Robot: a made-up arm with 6 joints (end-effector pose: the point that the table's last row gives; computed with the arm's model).
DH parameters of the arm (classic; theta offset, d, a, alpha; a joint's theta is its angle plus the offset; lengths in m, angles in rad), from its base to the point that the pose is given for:
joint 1: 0 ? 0 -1.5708
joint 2: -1.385 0 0.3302 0
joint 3: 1.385 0 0.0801 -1.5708
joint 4: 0 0.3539 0 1.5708
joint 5: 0 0 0.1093 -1.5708
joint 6: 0 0.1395 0 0
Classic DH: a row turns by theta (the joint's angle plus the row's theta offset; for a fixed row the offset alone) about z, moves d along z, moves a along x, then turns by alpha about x.
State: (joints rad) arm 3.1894 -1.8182 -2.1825 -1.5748 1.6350 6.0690
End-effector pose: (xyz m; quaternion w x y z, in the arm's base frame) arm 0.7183 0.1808 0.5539 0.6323 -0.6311 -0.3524 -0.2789
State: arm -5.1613 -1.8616 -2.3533 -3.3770 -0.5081 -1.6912
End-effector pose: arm -0.2530 -0.6131 0.5751 0.8921 0.2868 0.0371 -0.3471
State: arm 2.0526 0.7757 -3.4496 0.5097 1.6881 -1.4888
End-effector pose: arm -0.3056 0.4251 0.9025 0.3258 0.3109 -0.8068 -0.3824
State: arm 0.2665 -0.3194 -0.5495 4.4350 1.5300 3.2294
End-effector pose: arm 0.4100 -0.0226 0.4528 0.0615 0.3393 -0.5418 0.7665
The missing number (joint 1, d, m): 0.3388
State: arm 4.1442 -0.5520 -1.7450 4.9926 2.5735 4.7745
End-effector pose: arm -0.1784 0.0191 0.8684 0.2043 -0.6105 0.6803 0.3504
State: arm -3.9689 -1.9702 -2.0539 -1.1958 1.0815 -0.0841
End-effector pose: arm 0.5604 -0.5108 0.5550 0.6009 -0.4660 0.0935 -0.6427
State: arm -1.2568 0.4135 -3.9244 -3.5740 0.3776 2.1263
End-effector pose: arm -0.0308 0.0269 1.0875 0.9152 -0.3536 0.0438 0.1885
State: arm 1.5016 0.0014 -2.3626 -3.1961 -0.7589 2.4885
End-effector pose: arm 0.0369 0.3946 0.8664 0.2707 -0.3292 -0.6128 -0.6655
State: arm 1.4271 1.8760 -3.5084 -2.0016 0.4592 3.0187
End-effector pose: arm 0.0840 0.8099 0.2805 0.6795 -0.6159 0.0258 -0.3978
